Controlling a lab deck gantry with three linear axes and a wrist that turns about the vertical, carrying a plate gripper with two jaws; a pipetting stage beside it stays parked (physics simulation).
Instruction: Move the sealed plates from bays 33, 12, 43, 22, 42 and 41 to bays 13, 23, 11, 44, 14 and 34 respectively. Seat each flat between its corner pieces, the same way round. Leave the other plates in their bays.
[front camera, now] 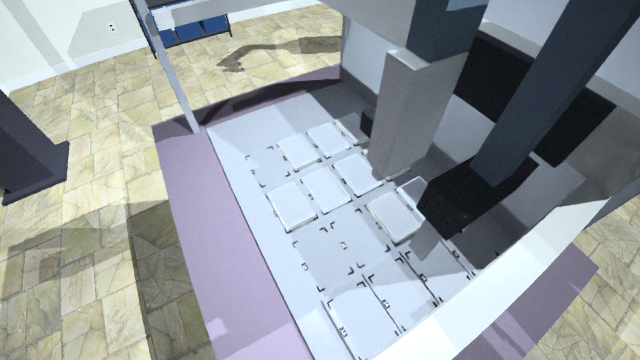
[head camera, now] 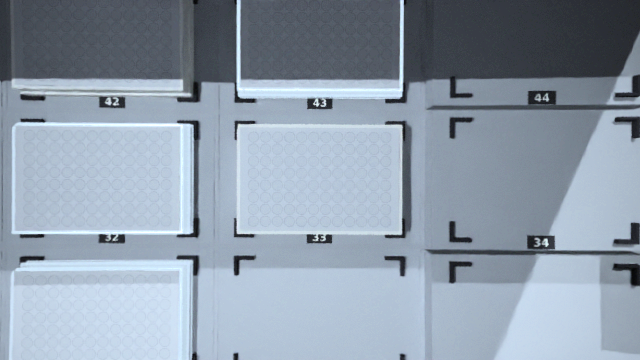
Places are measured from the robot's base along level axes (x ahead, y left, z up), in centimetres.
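Pixels of known places: gripper, between the fingertips: [front camera: 436,238]; robot's base, origin of its link: [front camera: 244,157].
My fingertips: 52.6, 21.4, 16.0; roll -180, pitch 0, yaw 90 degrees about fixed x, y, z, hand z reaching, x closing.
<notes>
Ahead of a thing's pixels: the offset from my fingertips to its top centre, as dx, dy, dz. "pt": to the spot under its first point.
My gripper [front camera: 442,245] hangs raised and empty under its black body near the fourth bay column. One grey jaw shows and the other is mostly hidden; both look apart. No jaw shows in the head view. Sealed plates sit in bays 33 @(-13.0, +4.5, -14.6) [front camera: 395,216] [head camera: 320,179], 43 [front camera: 413,190] [head camera: 320,45], 22 [front camera: 325,189] [head camera: 100,315], 12 [front camera: 292,205] and 41 @(-45.8, +15.4, -14.6) [front camera: 354,127]. The plate in bay 42 @(pt -29.4, +14.5, -14.6) [head camera: 97,45] is hidden in the front view. Bays 11 @(pt -45.6, -15.7, -16.0) [front camera: 270,165], 13 [front camera: 327,265], 23 [front camera: 370,242] [head camera: 320,310], 14 [front camera: 362,320], 34 [head camera: 510,185] and 44 @(pt +1.1, +14.4, -14.5) [head camera: 510,45] hold no plate.
Other plates sit in bays 32 @(-29.4, +4.6, -14.6) [front camera: 357,172] [head camera: 100,179], 21 [front camera: 298,151] and 31 @(-45.8, +4.7, -14.6) [front camera: 328,139]. The parked pipetting stage [front camera: 415,110] stands over the back of the deck. A pale gantry beam [front camera: 500,285] crosses the front right. The fourth column stands on raised blocks.
</notes>
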